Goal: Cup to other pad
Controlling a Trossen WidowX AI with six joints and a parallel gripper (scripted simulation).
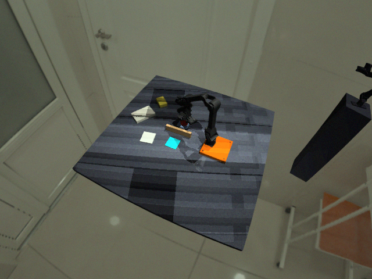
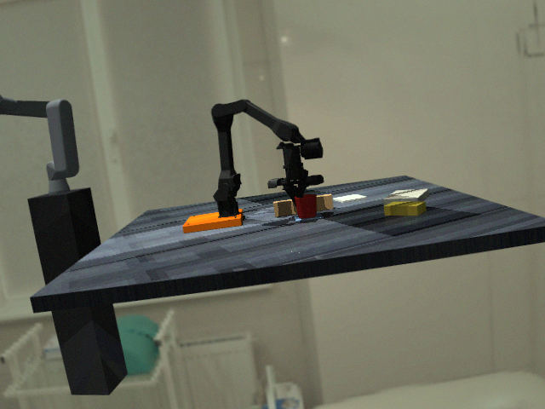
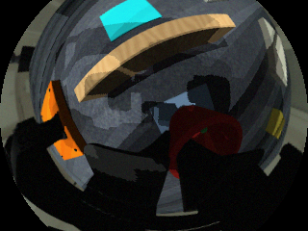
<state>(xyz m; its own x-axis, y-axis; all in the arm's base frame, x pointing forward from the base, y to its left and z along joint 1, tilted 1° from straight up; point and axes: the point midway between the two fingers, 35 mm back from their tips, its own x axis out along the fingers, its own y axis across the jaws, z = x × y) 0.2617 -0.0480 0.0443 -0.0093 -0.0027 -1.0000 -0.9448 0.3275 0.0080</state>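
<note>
Right now my gripper tip is 3 cm short of the light blue pad, 1 cm to the left of it and 5 cm above it. The rest, counted from my gripper tip: wooden block: 1 cm ahead, 10 cm to the left, 2 cm below; teal pad: 2 cm behind, 21 cm to the left, 5 cm below; cup: 3 cm ahead, 1 cm to the right.
</note>
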